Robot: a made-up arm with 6 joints. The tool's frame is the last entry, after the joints.
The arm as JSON. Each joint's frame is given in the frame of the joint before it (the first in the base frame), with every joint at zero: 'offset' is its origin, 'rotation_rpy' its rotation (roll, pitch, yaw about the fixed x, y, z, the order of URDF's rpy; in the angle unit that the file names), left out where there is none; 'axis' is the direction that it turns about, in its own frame. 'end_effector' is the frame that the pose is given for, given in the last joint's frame.
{
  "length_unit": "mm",
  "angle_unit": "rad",
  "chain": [
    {
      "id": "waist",
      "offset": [
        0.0,
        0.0,
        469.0
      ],
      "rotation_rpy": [
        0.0,
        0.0,
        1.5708
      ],
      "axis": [
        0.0,
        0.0,
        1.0
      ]
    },
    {
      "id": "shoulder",
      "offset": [
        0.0,
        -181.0,
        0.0
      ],
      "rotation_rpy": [
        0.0,
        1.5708,
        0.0
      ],
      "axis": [
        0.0,
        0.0,
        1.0
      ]
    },
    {
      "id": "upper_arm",
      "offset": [
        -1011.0,
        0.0,
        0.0
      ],
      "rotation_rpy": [
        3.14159,
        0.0,
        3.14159
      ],
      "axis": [
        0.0,
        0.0,
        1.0
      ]
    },
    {
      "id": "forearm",
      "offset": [
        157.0,
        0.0,
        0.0
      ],
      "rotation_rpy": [
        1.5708,
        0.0,
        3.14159
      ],
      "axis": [
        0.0,
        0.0,
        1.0
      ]
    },
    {
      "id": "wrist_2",
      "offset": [
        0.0,
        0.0,
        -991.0
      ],
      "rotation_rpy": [
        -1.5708,
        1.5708,
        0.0
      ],
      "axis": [
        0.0,
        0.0,
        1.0
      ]
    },
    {
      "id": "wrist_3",
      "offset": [
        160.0,
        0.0,
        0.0
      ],
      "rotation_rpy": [
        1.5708,
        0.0,
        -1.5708
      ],
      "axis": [
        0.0,
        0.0,
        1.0
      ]
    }
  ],
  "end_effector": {
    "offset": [
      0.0,
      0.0,
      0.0
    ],
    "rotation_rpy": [
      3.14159,
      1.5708,
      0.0
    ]
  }
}
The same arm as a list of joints. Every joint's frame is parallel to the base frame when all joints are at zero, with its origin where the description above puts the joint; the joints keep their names.
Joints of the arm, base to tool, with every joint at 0 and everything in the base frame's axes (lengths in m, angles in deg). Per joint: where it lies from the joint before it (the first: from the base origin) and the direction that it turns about. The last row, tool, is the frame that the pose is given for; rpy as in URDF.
waist: offset 0 0 0.469 axis 0 0 1
shoulder: offset 0.181 0 0 axis 0 1 0
upper_arm: offset 0 0 1.011 axis 0 -1 0
forearm: offset 0 0 0.157 axis -1 0 0
wrist_2: offset 0.991 0 0 axis 0 -1 0
wrist_3: offset 0.16 0 0 axis -1 0 0
tool: offset 0 0 0 rpy 0 0 0

